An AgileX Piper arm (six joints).
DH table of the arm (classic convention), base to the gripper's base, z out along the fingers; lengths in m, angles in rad. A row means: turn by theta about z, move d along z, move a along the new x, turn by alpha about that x. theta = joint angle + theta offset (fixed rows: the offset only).
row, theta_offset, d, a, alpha
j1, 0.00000, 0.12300, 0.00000, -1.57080
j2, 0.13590, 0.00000, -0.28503, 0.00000
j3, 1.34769, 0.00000, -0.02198, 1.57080
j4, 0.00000, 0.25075, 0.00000, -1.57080
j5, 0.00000, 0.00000, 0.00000, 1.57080
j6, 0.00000, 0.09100, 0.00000, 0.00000
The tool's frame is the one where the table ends.
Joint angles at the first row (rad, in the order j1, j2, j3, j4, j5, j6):
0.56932, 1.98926, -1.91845, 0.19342, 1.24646, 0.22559
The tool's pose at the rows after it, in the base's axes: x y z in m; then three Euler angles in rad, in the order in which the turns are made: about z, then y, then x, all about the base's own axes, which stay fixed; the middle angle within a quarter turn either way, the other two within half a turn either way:
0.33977, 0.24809, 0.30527, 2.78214, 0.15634, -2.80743
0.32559, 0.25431, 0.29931, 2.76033, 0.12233, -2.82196
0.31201, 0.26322, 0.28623, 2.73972, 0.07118, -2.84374
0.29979, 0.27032, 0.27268, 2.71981, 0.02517, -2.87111
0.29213, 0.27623, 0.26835, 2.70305, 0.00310, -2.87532
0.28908, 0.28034, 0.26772, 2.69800, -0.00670, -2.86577
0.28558, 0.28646, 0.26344, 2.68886, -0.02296, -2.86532
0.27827, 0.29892, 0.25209, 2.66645, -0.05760, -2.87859
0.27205, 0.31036, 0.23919, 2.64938, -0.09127, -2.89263
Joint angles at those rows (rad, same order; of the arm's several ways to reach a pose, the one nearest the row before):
0.59127, 1.95331, -1.85666, 0.19342, 1.24648, 0.22561
0.62298, 1.93141, -1.80224, 0.19343, 1.24471, 0.22559
0.65888, 1.92718, -1.74785, 0.19983, 1.24277, 0.22560
0.69095, 1.92716, -1.69750, 0.20205, 1.24035, 0.22490
0.71282, 1.92716, -1.68077, 0.20991, 1.23963, 0.22337
0.72288, 1.92942, -1.68081, 0.22268, 1.23715, 0.22338
0.73806, 1.94053, -1.68079, 0.23209, 1.23538, 0.22338
0.77071, 1.96896, -1.68076, 0.24203, 1.23538, 0.22337
0.79892, 2.00107, -1.68077, 0.25340, 1.23220, 0.22338

